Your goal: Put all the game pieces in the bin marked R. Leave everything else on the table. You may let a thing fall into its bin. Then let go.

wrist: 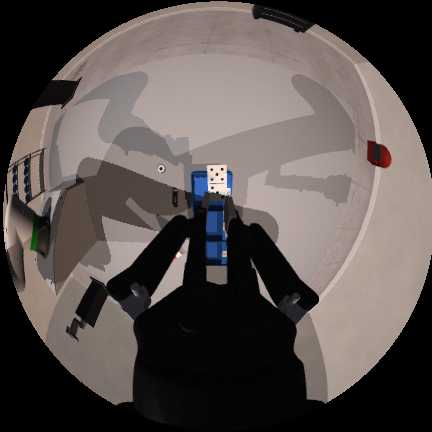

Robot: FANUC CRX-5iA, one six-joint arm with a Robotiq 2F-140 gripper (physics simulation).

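Where they show: gripper, fingertip midpoint: (216, 201); arm's base, origin of the base link: (44, 237).
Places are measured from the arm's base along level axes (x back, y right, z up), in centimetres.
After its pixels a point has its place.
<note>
My gripper (216, 201) @(y -11.7, x -57.9, z -8.5 cm) is shut on a white domino with black pips (217, 175) @(y -15.6, x -57.7, z -7.9 cm), which sticks out beyond the fingertips. The domino is above the far bin of a row of three blue bins and hides part of it. The far bin (199, 186) @(y -10.6, x -54.0, z -20.7 cm) shows to the left of the domino. The middle bin (215, 223) @(y -1.6, x -58.5, z -20.7 cm) and the near bin (215, 248) @(y 6.3, x -59.1, z -20.7 cm) show between the fingers. The bin labels are partly hidden or too small to read, so I cannot tell from this view which is marked R.
A metal nut (161, 169) @(y -14.3, x -44.9, z -20.6 cm) lies on the table left of the bins. A dark cylinder (175, 197) @(y -7.6, x -48.5, z -20.5 cm) lies closer to them. A small red and white thing (178, 255) @(y 9.8, x -48.6, z -20.0 cm) shows partly beside the left finger linkage. A red object (380, 154) is beyond the table's right edge.
</note>
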